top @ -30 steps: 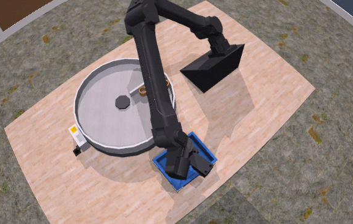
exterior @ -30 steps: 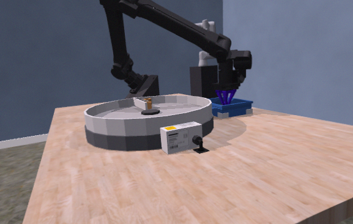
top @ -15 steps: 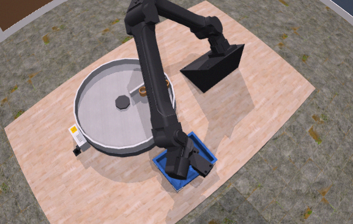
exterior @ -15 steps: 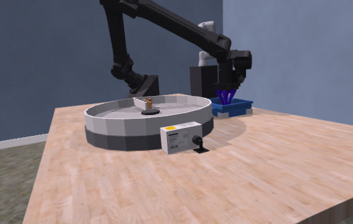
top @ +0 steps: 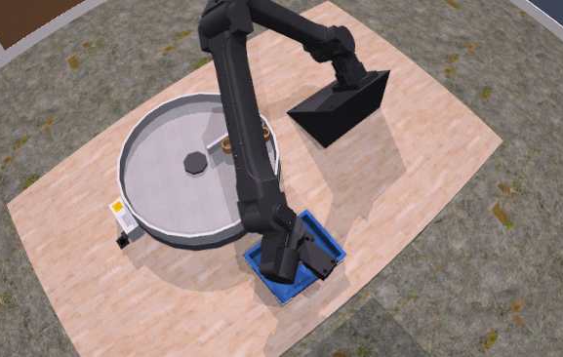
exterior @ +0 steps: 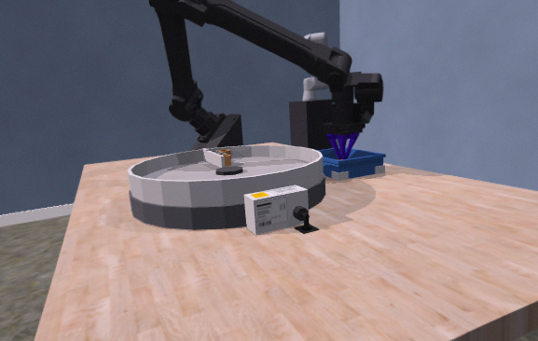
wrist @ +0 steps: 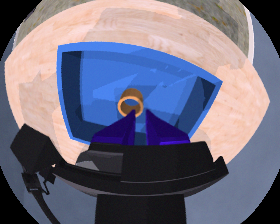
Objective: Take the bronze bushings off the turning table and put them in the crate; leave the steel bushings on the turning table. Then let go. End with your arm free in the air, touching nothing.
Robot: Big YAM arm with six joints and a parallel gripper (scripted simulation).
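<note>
Right now the blue crate is 2 cm behind my hand and 2 cm below it. Round my hand: grey turning table 34 cm to the right, 1 cm above.
</note>
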